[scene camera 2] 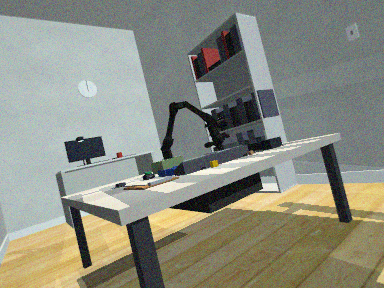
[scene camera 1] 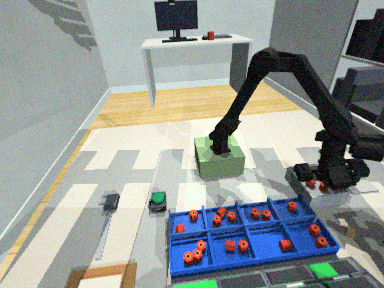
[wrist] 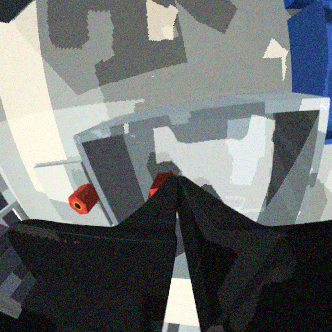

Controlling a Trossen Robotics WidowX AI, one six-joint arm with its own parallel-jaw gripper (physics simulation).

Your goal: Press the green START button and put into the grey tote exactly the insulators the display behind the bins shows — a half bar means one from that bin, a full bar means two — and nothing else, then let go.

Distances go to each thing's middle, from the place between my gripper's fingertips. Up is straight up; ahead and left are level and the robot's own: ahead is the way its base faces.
I see the grey tote (wrist: 256, 152) 40 mm behind my hand, 10 mm to the right of it and 20 mm below it. Round my hand: display (scene camera 2: 193, 165) (190 mm ahead, 350 mm to the right, 10 mm below).
